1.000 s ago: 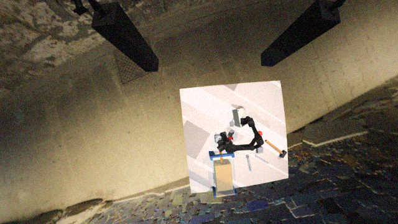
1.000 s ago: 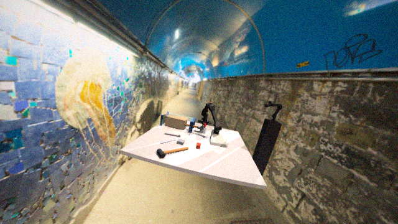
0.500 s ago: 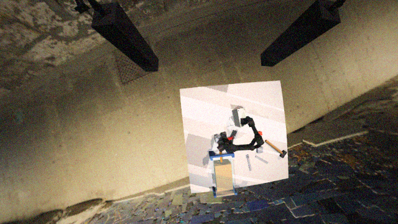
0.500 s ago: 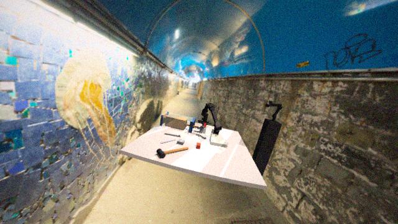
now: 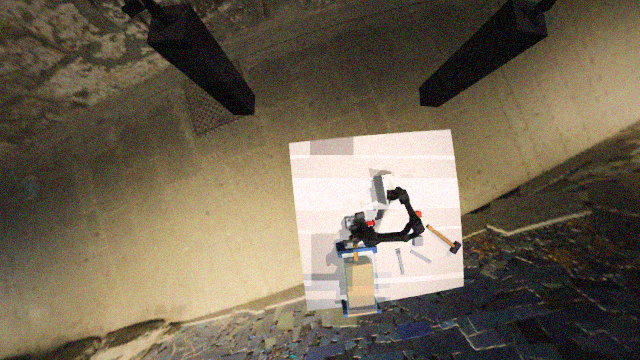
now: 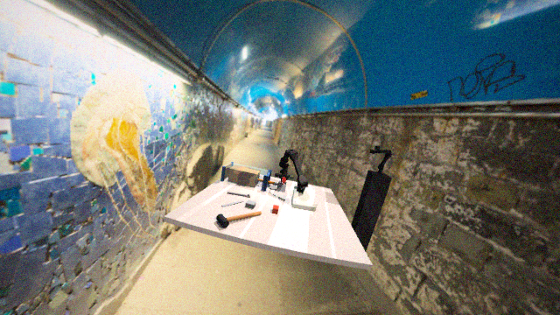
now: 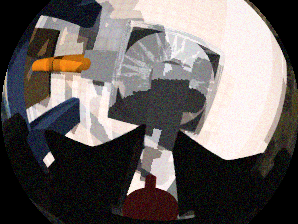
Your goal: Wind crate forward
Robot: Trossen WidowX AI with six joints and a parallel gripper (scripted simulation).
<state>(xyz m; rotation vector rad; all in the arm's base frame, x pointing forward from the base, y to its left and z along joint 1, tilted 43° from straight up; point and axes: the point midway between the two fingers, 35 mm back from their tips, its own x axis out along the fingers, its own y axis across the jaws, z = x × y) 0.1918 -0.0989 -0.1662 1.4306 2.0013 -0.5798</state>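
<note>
My gripper tip is now 2 cm to the right of the winch handle and 2 cm below it. From my gripper tip the other things lie so: hand winch 5 cm to the right, 6 cm below; then blue steel frame 17 cm ahead, 3 cm to the right, 2 cm above; then dark red knob 1 cm behind, 5 cm to the left, 5 cm above.
</note>
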